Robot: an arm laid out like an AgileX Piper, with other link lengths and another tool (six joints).
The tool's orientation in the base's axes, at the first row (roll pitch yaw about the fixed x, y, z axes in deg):
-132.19 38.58 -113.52
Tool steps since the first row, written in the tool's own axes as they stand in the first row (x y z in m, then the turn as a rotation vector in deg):
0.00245 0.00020 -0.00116 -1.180 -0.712 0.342
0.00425 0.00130 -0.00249 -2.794 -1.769 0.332
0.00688 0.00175 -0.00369 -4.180 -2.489 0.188
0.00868 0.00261 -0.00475 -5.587 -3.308 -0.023
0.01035 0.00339 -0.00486 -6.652 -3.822 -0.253
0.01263 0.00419 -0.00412 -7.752 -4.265 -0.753
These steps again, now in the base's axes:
-0.00183 -0.00172 -0.00103 0.965 0.384 0.969
-0.00399 -0.00237 -0.00210 1.916 0.808 2.593
-0.00602 -0.00405 -0.00337 2.537 1.291 3.950
-0.00785 -0.00484 -0.00443 3.151 1.715 5.412
-0.00881 -0.00550 -0.00587 3.510 2.102 6.495
-0.00924 -0.00652 -0.00814 3.621 2.540 7.700

